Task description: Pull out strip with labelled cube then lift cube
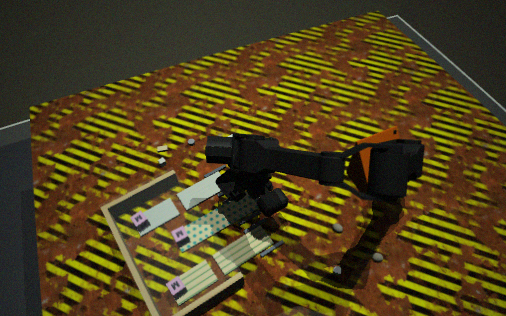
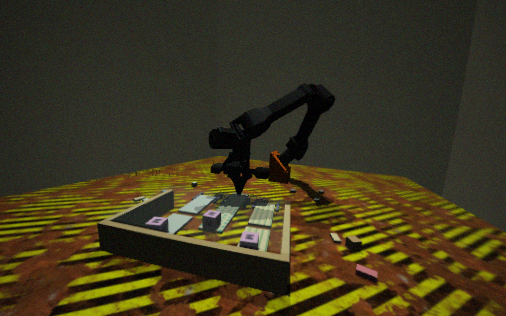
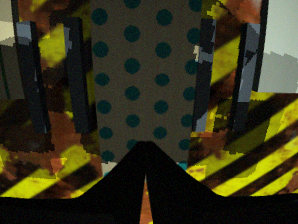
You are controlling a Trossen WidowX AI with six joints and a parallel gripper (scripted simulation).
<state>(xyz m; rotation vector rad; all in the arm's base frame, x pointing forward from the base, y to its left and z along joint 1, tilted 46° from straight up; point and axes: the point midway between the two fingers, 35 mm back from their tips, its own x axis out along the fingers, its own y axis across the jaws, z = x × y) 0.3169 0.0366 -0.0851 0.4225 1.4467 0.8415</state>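
Right now the dotted strip is 90 mm ahead of my gripper tip and 20 mm to the left of it.
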